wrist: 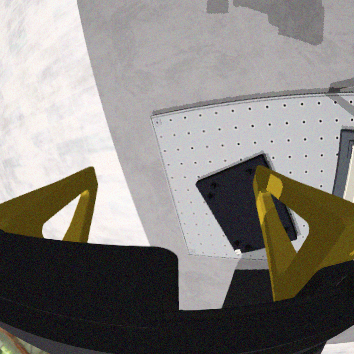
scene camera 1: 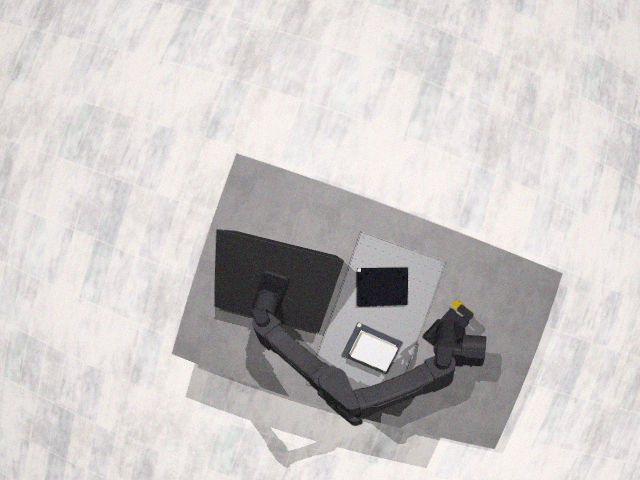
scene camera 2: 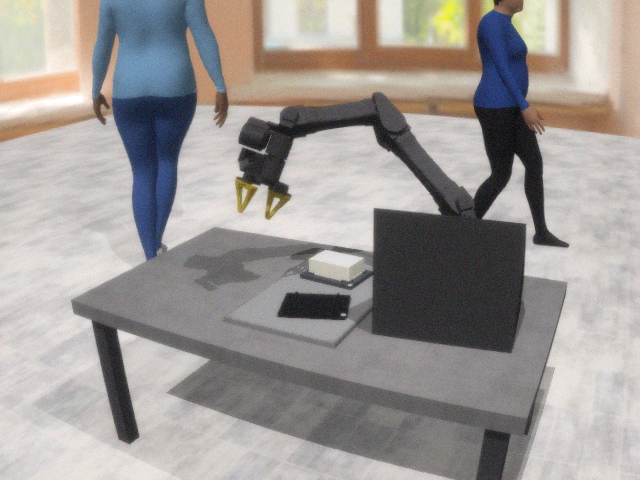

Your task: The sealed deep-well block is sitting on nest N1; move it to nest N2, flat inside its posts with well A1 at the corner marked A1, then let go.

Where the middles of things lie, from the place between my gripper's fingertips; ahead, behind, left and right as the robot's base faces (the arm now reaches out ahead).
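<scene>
Black nest plate (scene camera 1: 387, 286): 20 cm below my hand, 17 cm behind it. Grey perforated base plate (scene camera 1: 403, 322): 22 cm below my hand, 14 cm behind, 12 cm to the right. White block (scene camera 2: 330, 264): 18 cm below my hand, 13 cm behind, 20 cm to the right.
</scene>
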